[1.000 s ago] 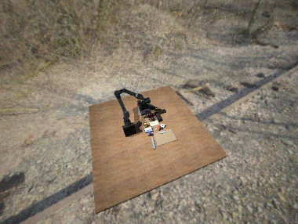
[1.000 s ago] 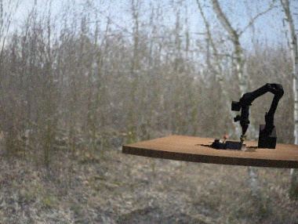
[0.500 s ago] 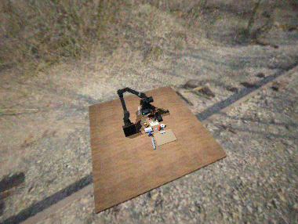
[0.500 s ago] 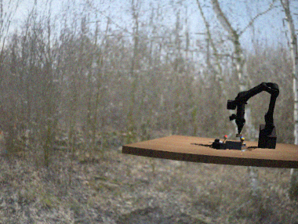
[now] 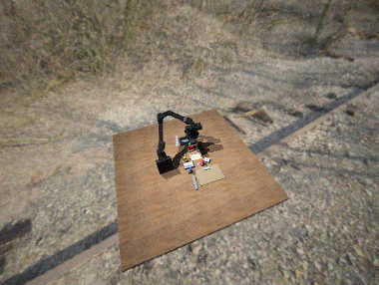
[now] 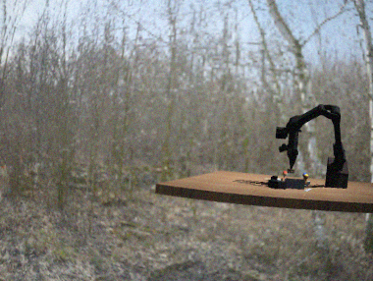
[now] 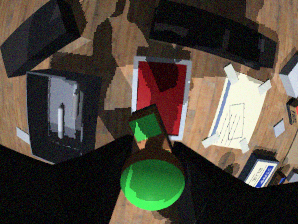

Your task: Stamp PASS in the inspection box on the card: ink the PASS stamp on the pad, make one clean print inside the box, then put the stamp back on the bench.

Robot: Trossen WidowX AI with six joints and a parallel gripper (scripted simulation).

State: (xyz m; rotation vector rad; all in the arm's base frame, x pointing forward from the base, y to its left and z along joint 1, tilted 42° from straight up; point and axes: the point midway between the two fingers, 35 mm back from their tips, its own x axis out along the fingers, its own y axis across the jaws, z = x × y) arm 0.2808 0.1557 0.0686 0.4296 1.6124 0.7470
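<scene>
The red ink pad lies 10 mm ahead of my gripper tip and 90 mm below it. Also, from my gripper tip: card 30 mm ahead, 110 mm to the right, 100 mm below; long black block 100 mm ahead, 40 mm to the right, 80 mm below; green-knobbed stamp right at my gripper tip.
</scene>
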